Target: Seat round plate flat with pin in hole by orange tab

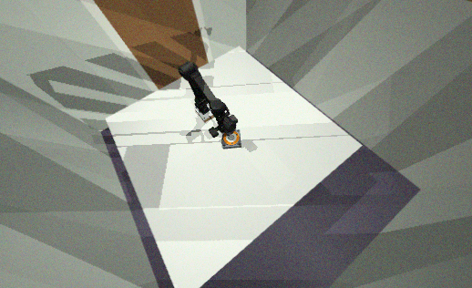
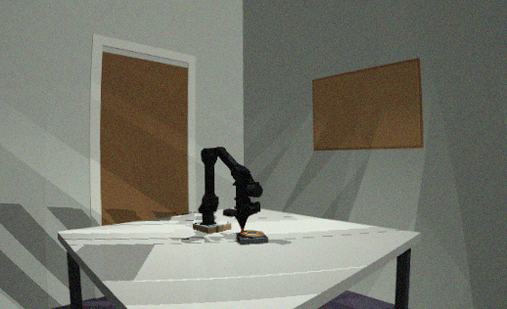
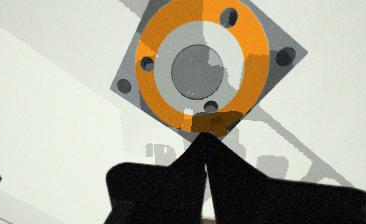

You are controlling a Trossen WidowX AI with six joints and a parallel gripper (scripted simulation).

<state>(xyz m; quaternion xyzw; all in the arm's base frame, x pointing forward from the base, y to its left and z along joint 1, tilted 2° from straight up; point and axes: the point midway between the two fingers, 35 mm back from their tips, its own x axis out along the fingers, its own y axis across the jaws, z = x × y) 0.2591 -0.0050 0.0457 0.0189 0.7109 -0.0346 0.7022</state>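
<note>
My gripper tip is now 50 mm short of the square grey base, 20 mm above it and 10 mm to the right of it.
</note>
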